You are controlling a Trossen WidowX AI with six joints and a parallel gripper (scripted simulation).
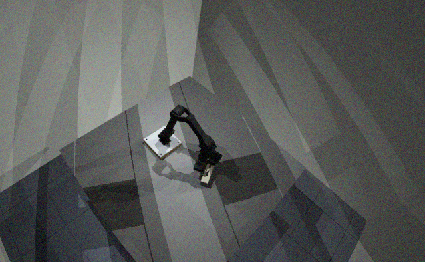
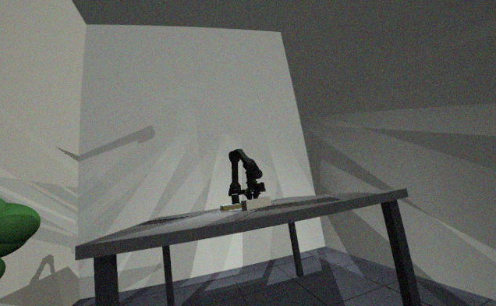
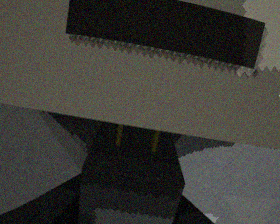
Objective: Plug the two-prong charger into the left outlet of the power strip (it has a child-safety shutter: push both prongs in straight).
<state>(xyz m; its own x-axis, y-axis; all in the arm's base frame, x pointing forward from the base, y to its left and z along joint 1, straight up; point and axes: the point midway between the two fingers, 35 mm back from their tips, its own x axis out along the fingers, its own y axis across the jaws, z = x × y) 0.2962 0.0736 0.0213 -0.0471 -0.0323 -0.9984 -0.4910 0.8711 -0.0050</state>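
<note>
My gripper tip is now 2 cm short of the two-prong charger, 1 cm to the right of it and 1 cm below it.
</note>
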